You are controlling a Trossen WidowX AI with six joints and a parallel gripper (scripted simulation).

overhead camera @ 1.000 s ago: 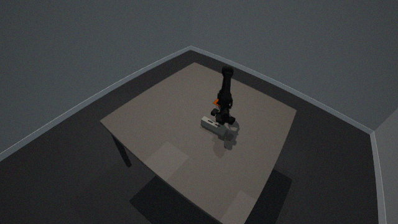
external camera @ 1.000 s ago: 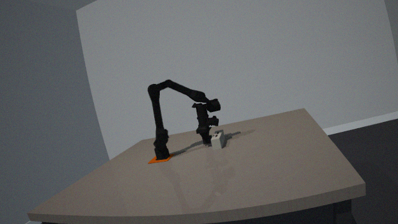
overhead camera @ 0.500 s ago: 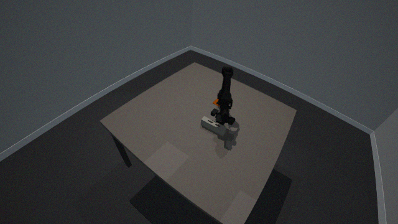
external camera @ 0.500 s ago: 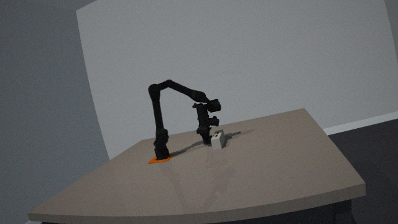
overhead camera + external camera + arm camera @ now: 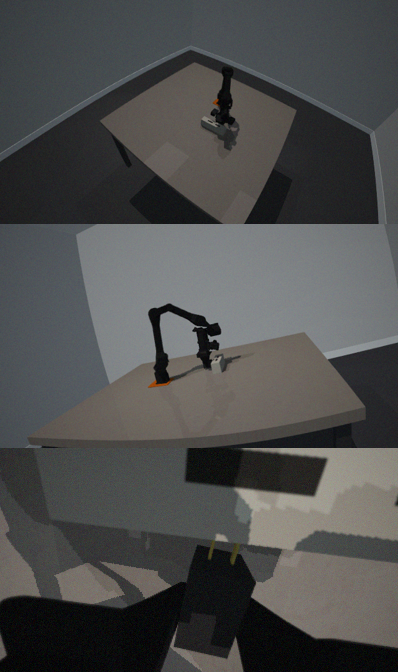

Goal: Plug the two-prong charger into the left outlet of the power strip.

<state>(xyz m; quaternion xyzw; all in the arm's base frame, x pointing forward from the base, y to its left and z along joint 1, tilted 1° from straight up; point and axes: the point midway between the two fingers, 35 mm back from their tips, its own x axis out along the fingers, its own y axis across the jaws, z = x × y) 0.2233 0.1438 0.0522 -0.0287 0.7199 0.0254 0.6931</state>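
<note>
My gripper tip is now 2 cm short of the black two-prong charger and 1 cm below it.
</note>
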